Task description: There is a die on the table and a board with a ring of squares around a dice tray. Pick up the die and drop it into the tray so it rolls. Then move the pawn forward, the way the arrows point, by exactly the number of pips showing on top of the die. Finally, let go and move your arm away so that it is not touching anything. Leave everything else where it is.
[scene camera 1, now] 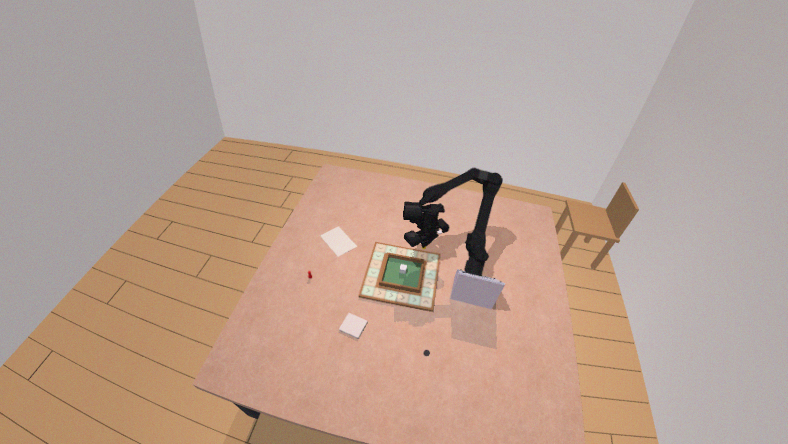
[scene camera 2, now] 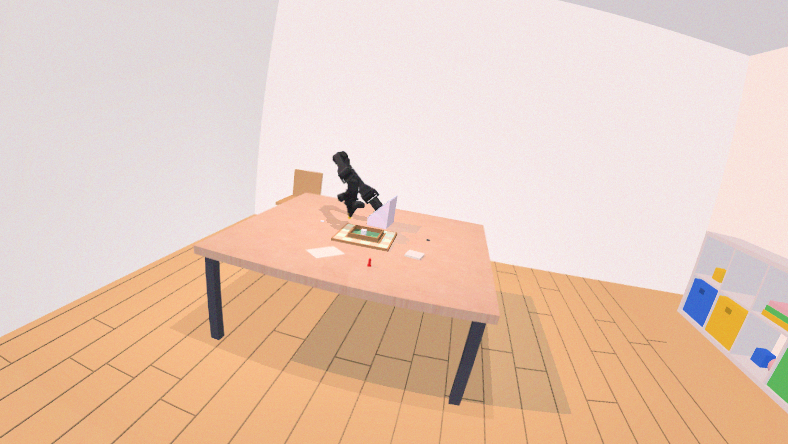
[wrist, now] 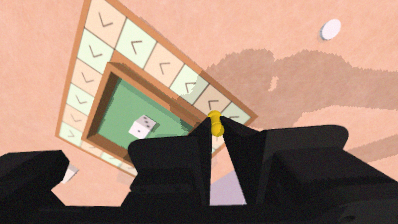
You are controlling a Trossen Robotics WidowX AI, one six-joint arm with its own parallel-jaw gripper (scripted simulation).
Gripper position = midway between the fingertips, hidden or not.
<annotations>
The gripper (scene camera 1: pixel 424 246) carries a yellow pawn.
</annotations>
